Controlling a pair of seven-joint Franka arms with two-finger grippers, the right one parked.
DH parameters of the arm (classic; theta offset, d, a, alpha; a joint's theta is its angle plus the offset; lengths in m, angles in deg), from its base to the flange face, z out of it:
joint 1: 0 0.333 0 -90
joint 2: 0 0 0 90
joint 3: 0 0.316 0.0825 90
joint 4: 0 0 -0.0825 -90
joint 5: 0 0.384 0 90
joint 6: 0 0 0.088 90
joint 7: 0 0.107 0 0
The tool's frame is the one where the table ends.
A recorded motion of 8 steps. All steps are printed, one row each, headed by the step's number.
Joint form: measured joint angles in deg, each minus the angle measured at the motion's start. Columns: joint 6, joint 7, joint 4, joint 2, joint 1, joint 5, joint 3.
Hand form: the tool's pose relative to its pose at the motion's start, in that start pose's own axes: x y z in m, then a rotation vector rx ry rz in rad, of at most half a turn. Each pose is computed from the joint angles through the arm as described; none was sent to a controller.
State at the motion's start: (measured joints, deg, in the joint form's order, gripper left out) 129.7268 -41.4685 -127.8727 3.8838 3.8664 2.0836 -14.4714
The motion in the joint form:
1: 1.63 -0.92 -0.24 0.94 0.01 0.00 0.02
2: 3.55 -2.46 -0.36 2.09 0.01 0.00 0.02
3: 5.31 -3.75 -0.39 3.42 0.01 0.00 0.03
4: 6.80 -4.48 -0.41 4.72 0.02 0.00 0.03
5: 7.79 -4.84 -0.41 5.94 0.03 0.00 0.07
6: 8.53 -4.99 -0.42 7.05 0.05 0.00 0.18
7: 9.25 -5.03 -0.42 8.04 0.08 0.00 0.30
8: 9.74 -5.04 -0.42 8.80 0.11 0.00 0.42
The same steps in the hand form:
1: 0.0017 0.0013 0.0077 -0.0090 0.0033 -0.0162
2: 0.0039 0.0035 0.0160 -0.0214 0.0083 -0.0429
3: 0.0062 0.0057 0.0255 -0.0314 0.0094 -0.0655
4: 0.0080 0.0074 0.0351 -0.0386 0.0077 -0.0786
5: 0.0092 0.0082 0.0447 -0.0405 0.0013 -0.0859
6: 0.0104 0.0081 0.0538 -0.0399 -0.0065 -0.0909
7: 0.0117 0.0077 0.0618 -0.0402 -0.0125 -0.0944
8: 0.0127 0.0071 0.0681 -0.0394 -0.0178 -0.0974

